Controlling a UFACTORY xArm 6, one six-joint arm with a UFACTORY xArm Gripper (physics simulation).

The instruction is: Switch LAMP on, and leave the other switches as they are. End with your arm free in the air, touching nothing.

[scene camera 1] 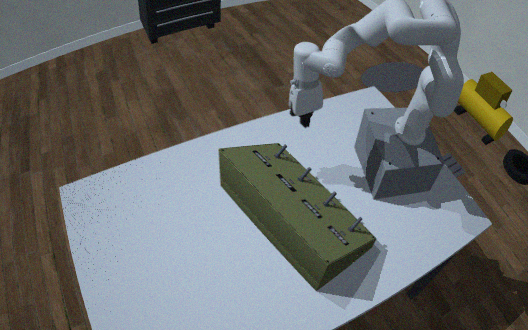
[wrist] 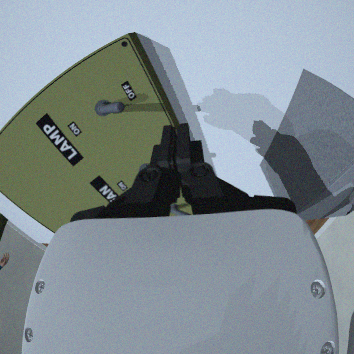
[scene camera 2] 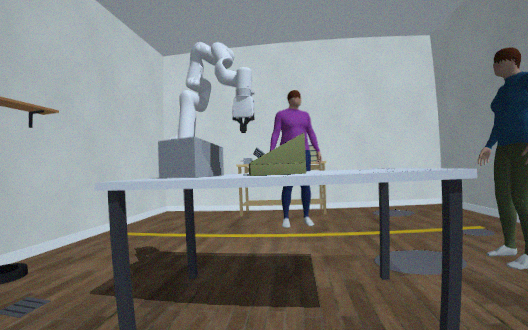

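Where they show: gripper, fingertip midpoint: (scene camera 1: 304, 124) (wrist: 178, 142) (scene camera 2: 243, 132); arm's base, link origin: (scene camera 1: 410, 131) (scene camera 2: 185, 143).
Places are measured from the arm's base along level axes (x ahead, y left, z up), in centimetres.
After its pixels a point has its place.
The olive sloped switch box (scene camera 1: 285, 205) {x 55.9, y -0.2, z -2.2 cm} (scene camera 2: 290, 160) {x 55.1, y -27.5, z -12.4 cm} (wrist: 45, 180) {x 54.7, y -17.5, z -3.3 cm} stands on the table. The LAMP lever (scene camera 1: 281, 151) {x 42.0, y -21.0, z -7.2 cm} (wrist: 111, 107) {x 40.8, y -21.8, z -6.1 cm} is at the box's far end in scene camera 1. It leans towards the low edge, the OFF side, parallel to the other levers. The LAMP label (scene camera 1: 261, 158) {x 50.0, y -21.0, z -5.9 cm} (wrist: 59, 139) {x 49.7, y -21.0, z -6.0 cm}, ON label (wrist: 74, 128) {x 47.4, y -21.0, z -7.1 cm} and OFF label (wrist: 128, 90) {x 39.8, y -21.6, z -11.0 cm} show beside it. My gripper (scene camera 1: 305, 123) {x 34.1, y -20.2, z 1.8 cm} (scene camera 2: 243, 129) {x 34.1, y -20.2, z 1.8 cm} (wrist: 178, 142) {x 34.1, y -20.2, z 1.8 cm} is shut and empty, in the air above the low-edge side of the box, apart from the lever.
Three other levers, FAN (scene camera 1: 304, 174) {x 41.4, y -9.3, z -7.2 cm}, one in the middle (scene camera 1: 330, 198) {x 40.4, y 2.8, z -7.0 cm} and one at the near end (scene camera 1: 355, 224) {x 39.8, y 14.7, z -7.1 cm}, stand in a row along the box. The grey arm base (scene camera 1: 407, 181) {x 9.5, y 11.6, z -10.3 cm} (scene camera 2: 175, 159) {x -2.3, y -10.9, z -9.1 cm} stands on the table (scene camera 1: 165, 240) {x 88.8, y -17.2, z -18.6 cm} beside the low edge. Two people stand beyond the table.
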